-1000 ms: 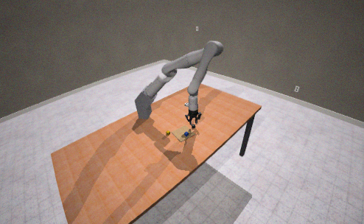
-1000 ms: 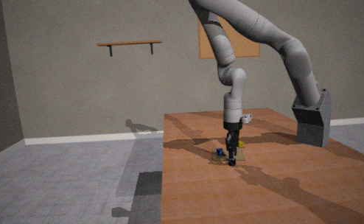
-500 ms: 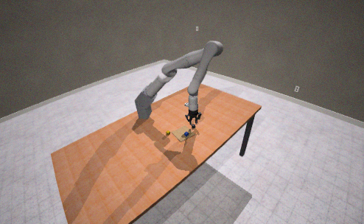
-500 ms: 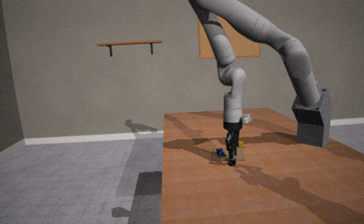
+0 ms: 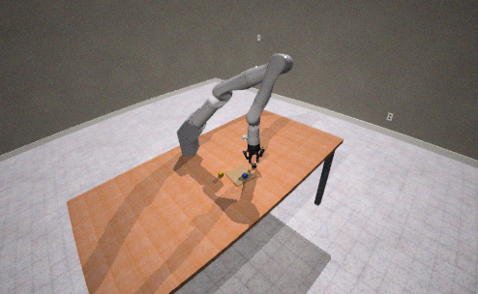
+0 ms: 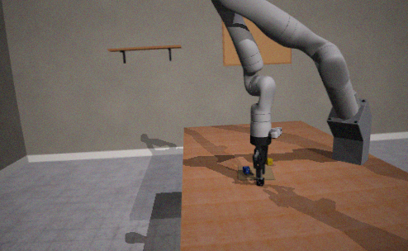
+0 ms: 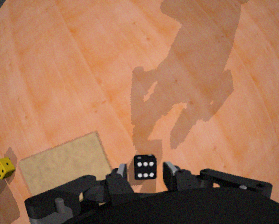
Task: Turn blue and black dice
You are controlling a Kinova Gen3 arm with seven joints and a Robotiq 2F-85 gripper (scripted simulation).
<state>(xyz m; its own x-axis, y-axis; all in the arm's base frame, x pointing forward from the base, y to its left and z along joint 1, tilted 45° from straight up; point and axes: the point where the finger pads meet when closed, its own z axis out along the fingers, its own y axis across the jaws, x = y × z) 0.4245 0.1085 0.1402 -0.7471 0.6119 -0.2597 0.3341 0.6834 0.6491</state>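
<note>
The black die lies 40 mm below my hand. Also, from my hand: blue die (110 mm to the right, 40 mm below, 40 mm ahead); then yellow die (210 mm to the right, 70 mm behind, 40 mm below); then tan mat (110 mm to the right, 50 mm below).
</note>
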